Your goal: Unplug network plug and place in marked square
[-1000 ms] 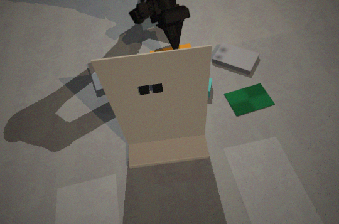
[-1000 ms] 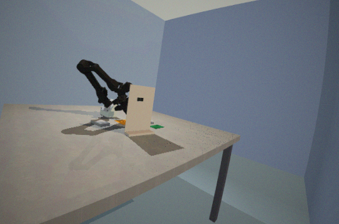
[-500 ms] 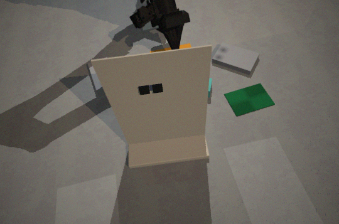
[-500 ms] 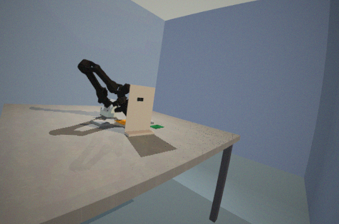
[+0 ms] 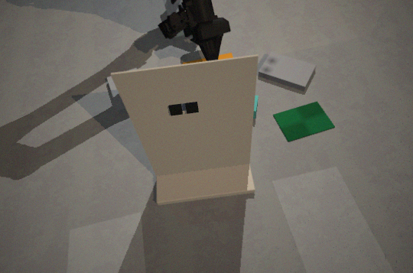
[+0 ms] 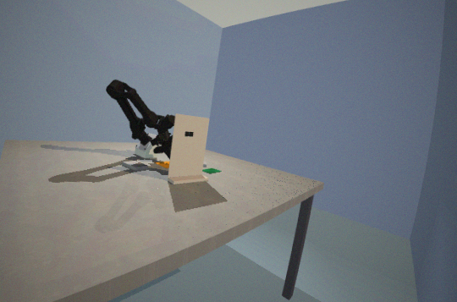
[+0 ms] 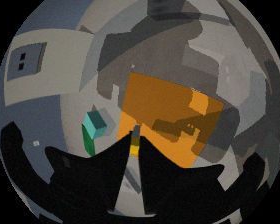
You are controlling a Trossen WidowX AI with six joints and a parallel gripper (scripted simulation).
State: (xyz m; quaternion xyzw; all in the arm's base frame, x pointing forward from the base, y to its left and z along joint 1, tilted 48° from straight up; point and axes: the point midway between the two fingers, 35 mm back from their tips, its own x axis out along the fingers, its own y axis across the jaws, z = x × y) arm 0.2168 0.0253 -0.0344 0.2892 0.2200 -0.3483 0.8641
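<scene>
Right now my gripper tip is 1 cm past the orange marked square and 3 cm above it. Round my gripper tip: green square (15 cm ahead, 15 cm to the left, 3 cm below); then beige upright panel (24 cm ahead, 6 cm to the right, 9 cm above); then teal piece (10 cm ahead, 5 cm to the left, 2 cm below).
</scene>
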